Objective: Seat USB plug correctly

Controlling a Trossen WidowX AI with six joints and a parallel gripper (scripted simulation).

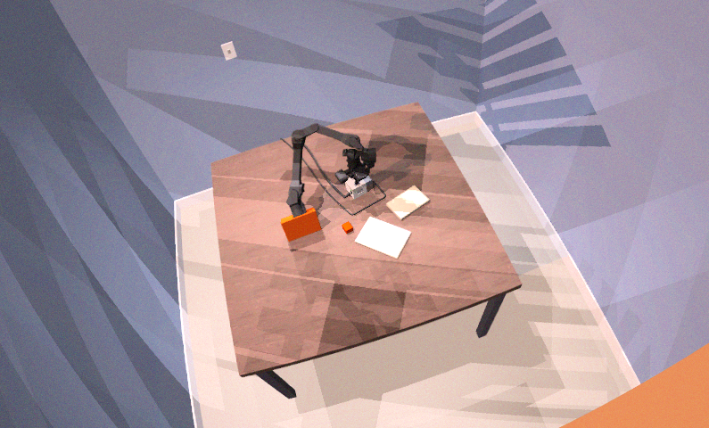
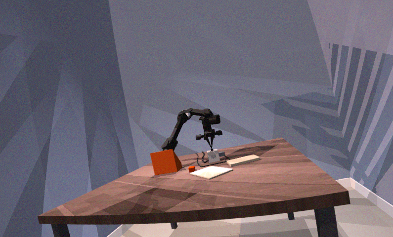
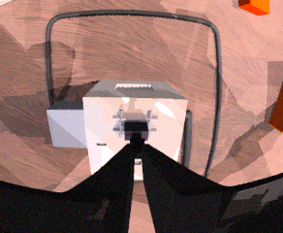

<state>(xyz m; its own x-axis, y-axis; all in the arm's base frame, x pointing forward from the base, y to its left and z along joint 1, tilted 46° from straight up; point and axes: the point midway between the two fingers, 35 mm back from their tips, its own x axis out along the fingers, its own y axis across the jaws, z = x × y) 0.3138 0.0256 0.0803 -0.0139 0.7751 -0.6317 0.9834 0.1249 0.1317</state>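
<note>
My gripper tip is now 20 mm above the dark USB plug. From my gripper tip the other things lie so: orange cube (120 mm behind, 180 mm to the right, 90 mm below).
</note>
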